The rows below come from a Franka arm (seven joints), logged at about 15 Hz.
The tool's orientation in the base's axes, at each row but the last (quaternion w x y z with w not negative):
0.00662, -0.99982, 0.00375, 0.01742
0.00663, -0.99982, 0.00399, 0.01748
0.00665, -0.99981, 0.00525, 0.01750
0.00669, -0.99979, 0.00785, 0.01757
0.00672, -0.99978, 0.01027, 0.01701
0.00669, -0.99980, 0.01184, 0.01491
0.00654, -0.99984, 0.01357, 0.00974
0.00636, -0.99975, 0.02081, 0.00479
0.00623, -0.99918, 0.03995, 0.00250
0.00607, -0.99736, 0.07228, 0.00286
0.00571, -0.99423, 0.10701, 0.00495
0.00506, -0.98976, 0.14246, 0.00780
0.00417, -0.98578, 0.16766, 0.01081
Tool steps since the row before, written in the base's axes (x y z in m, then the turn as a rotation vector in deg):
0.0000, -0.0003, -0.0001, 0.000, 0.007, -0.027
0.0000, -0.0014, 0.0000, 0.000, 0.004, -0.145
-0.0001, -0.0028, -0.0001, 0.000, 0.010, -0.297
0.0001, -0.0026, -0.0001, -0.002, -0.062, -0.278
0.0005, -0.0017, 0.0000, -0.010, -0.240, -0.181
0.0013, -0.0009, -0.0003, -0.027, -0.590, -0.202
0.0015, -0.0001, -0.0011, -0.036, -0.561, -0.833
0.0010, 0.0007, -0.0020, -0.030, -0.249, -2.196
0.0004, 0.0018, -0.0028, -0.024, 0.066, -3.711
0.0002, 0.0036, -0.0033, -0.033, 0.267, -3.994
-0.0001, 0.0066, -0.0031, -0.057, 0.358, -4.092
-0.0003, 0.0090, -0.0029, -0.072, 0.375, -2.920
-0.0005, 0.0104, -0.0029, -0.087, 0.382, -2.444
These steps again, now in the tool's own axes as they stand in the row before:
0.0000, 0.0003, 0.0001, 0.001, -0.007, 0.027
0.0000, 0.0014, 0.0000, 0.005, -0.002, 0.145
-0.0001, 0.0028, 0.0001, 0.010, -0.006, 0.297
0.0001, 0.0026, 0.0001, 0.009, 0.066, 0.277
0.0005, 0.0017, 0.0000, 0.001, 0.243, 0.178
0.0013, 0.0009, 0.0002, -0.007, 0.593, 0.195
0.0015, 0.0001, 0.0011, -0.004, 0.572, 0.826
0.0010, -0.0007, 0.0020, 0.002, 0.278, 2.193
0.0003, -0.0018, 0.0028, -0.009, -0.018, 3.712
-0.0003, -0.0036, 0.0033, -0.045, -0.213, 3.997
-0.0015, -0.0064, 0.0032, -0.087, -0.296, 4.096
-0.0028, -0.0085, 0.0030, -0.125, -0.317, 2.925
-0.0038, -0.0096, 0.0030, -0.153, -0.321, 2.450

